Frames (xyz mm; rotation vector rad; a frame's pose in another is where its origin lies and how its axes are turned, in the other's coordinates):
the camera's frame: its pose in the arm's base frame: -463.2 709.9 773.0 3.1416 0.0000 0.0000
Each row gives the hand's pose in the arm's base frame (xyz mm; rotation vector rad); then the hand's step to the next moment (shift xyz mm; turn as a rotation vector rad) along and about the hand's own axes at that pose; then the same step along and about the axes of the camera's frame.
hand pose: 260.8 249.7 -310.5 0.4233 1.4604 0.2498
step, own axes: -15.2 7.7 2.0 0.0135 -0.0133 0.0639
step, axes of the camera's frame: 1.1 -0.4 -17.1 0.0635 0.0144 0.0143
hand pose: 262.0 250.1 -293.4 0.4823 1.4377 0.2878
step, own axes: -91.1 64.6 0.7 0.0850 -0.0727 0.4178
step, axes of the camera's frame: -4.2 -13.4 -110.8 0.4161 0.0833 0.0838
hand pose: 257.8 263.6 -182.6 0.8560 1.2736 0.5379
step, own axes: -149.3 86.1 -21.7 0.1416 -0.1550 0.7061
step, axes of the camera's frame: -47.3 57.8 -156.8 0.6993 0.1615 0.1660
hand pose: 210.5 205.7 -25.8 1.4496 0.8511 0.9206
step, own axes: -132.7 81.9 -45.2 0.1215 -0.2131 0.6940
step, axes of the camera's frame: -97.7 106.5 -73.9 0.6799 0.1701 0.2250
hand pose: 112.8 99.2 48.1 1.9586 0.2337 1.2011
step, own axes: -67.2 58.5 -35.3 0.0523 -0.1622 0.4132
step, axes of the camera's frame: -78.4 54.8 -5.1 0.4027 0.0887 0.1725
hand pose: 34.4 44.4 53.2 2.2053 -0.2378 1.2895
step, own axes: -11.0 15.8 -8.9 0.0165 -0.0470 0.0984
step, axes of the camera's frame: -19.0 9.5 -0.1 0.1015 0.0137 0.0409
